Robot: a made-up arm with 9 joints. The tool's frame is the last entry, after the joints.
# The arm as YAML. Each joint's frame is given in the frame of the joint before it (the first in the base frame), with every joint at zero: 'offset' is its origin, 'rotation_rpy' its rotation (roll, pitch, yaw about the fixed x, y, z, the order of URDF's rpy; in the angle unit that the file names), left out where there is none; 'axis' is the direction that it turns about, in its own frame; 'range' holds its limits. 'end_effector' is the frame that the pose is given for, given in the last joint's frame.
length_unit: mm
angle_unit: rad
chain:
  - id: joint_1
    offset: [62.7, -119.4, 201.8]
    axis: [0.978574, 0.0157, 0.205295]
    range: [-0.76, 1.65]
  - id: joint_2
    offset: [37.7, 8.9, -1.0]
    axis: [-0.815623, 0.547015, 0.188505]
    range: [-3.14, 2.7]
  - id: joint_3
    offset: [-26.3, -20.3, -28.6]
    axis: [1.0, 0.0, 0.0]
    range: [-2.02, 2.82]
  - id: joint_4
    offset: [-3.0, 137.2, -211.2]
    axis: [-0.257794, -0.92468, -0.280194]
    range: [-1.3, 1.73]
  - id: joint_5
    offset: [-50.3, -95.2, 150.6]
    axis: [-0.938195, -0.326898, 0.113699]
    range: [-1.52, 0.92]
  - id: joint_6
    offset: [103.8, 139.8, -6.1]
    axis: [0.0, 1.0, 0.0]
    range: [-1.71, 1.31]
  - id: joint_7
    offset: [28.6, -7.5, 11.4]
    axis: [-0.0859, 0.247, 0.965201]
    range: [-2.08, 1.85]
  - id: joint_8
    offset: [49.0, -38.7, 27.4]
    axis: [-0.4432, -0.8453, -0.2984]
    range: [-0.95, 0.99]
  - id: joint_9
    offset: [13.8, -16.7, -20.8]
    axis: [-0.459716, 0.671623, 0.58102]
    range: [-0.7, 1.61]
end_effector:
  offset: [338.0, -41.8, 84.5]
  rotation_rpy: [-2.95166, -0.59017, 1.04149]
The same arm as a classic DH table. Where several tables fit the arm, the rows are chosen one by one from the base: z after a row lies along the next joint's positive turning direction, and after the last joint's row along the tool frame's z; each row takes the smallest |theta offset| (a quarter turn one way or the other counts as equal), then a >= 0, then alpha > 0; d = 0 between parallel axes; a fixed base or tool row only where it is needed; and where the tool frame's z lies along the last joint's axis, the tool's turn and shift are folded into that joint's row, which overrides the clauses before.
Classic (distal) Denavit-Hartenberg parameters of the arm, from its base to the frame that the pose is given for. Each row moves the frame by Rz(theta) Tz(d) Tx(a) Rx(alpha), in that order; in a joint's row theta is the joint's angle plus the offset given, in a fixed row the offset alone. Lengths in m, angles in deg.
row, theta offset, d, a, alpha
base (fixed), -89.08, 0.1891, 0.1204, -78.15
joint_1, -57.99, 0.1017, -0.0118, 138.66
joint_2, 16.63, -0.0456, -0.0204, -144.65
joint_3, -2.16, -0.0882, -0.2419, -104.94
joint_4, -13.71, -0.0591, 0.1582, -59.18
joint_5, 21.1, -0.0213, 0.0064, -109.08
joint_6, 78, 0.0942, 0.0295, 75.7
joint_7, -31.77, 0.0268, 0.0663, 117.31
joint_8, 46.09, 0.0085, -0.0044, -122.5
joint_9, 64.14, -0.1763, 0.3154, -98.35
tool (fixed), -38.22, -0.0756, 0, 0
Joint limits (deg, base to tool): -43.54..94.54 -179.91..154.7 -115.74..161.57 -74.48..99.12 -87.09..52.71 -97.98..75.06 -119.18..106 -54.43..56.72 -40.11..92.25

